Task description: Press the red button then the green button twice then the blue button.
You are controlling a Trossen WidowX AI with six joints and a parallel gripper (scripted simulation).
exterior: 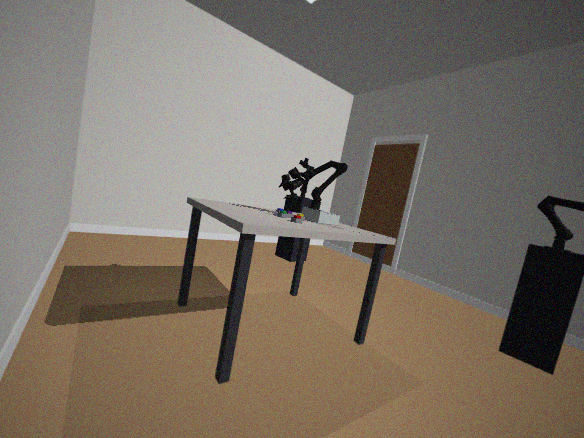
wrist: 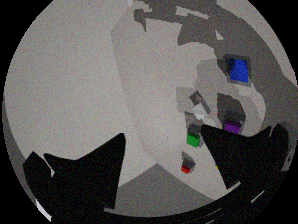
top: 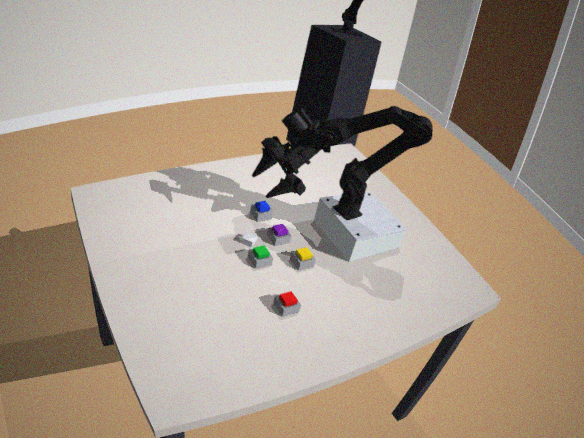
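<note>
My gripper tip is now 90 mm short of the red button, 280 mm to the right of it and 120 mm above it. The rest, counted from my gripper tip: purple button 50 mm behind, 60 mm to the left, 120 mm below; then blue button 60 mm behind, 50 mm to the right, 120 mm below; then small white block 30 mm ahead, 40 mm to the left, 140 mm below.
</note>
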